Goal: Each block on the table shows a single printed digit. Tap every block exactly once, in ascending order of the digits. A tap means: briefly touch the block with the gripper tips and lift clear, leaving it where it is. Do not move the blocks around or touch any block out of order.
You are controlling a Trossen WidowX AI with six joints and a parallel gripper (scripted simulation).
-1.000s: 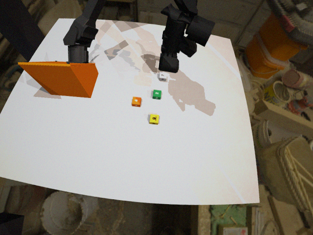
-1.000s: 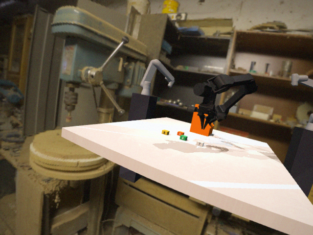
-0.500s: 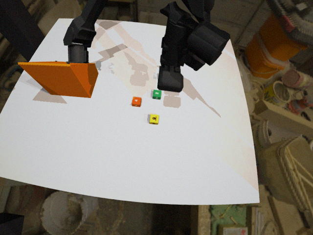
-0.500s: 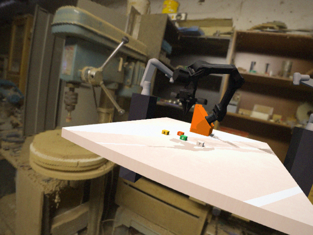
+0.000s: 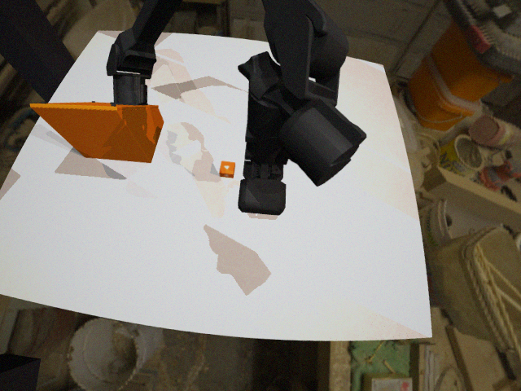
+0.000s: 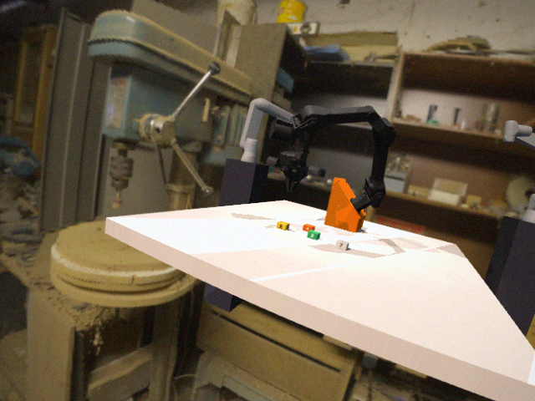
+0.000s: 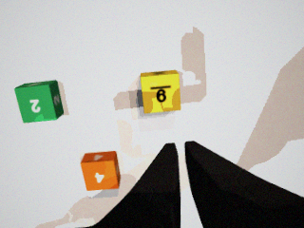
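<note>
My gripper tip is now 110 mm above the yellow block. The rest, counted from my gripper tip: orange block (70 mm behind, 70 mm to the left, 110 mm below); grey-white block (40 mm ahead, 200 mm to the left, 110 mm below); green block (10 mm ahead, 110 mm to the left, 110 mm below).
</note>
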